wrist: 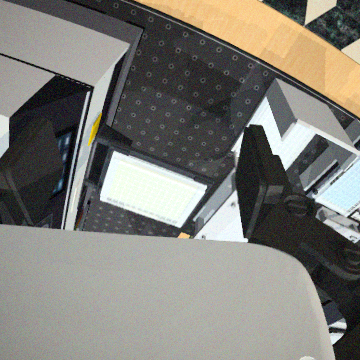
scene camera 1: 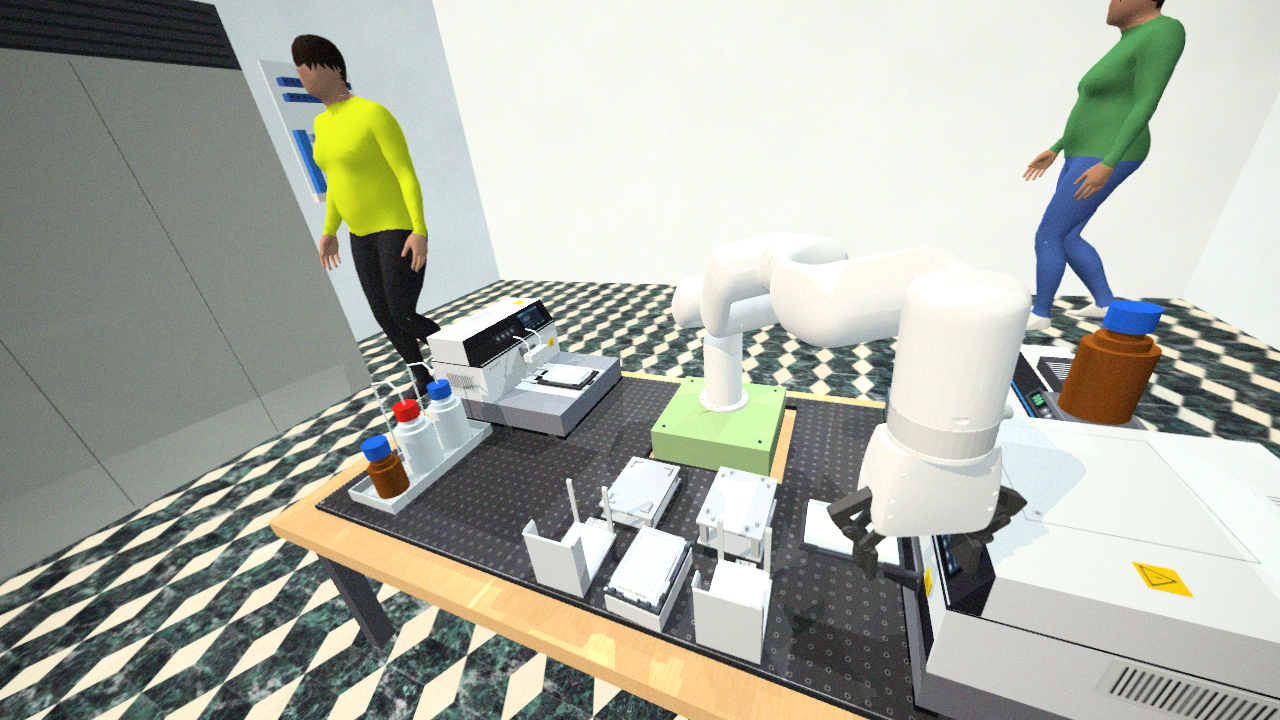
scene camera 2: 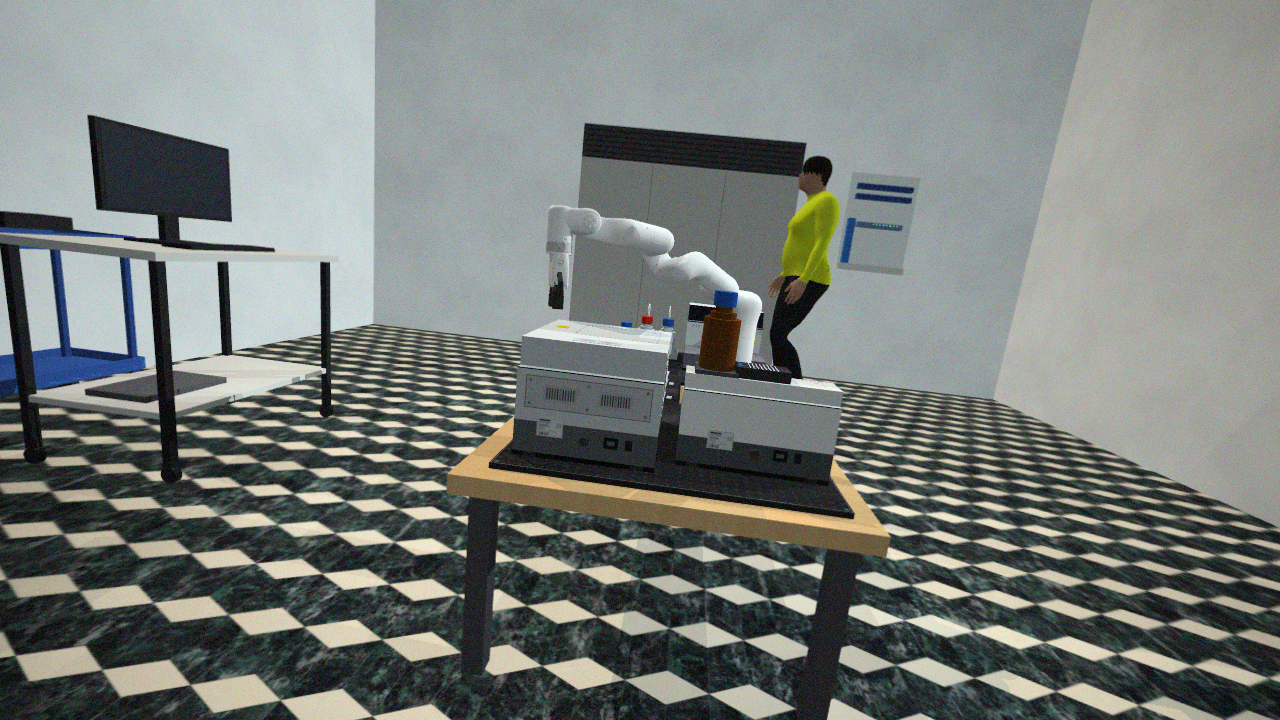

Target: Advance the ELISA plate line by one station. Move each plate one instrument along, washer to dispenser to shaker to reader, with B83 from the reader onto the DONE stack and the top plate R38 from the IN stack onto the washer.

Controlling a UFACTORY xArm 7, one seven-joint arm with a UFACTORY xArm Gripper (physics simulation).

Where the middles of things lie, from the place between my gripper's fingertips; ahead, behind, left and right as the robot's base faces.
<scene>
Now: the IN rack [scene camera 1: 737, 628] 8 cm behind my hand, 19 cm to the right of it and 23 cm below it. Also, from my hand: brown bottle [scene camera 1: 1111, 368] (48 cm behind, 31 cm to the left, 3 cm above).
</scene>
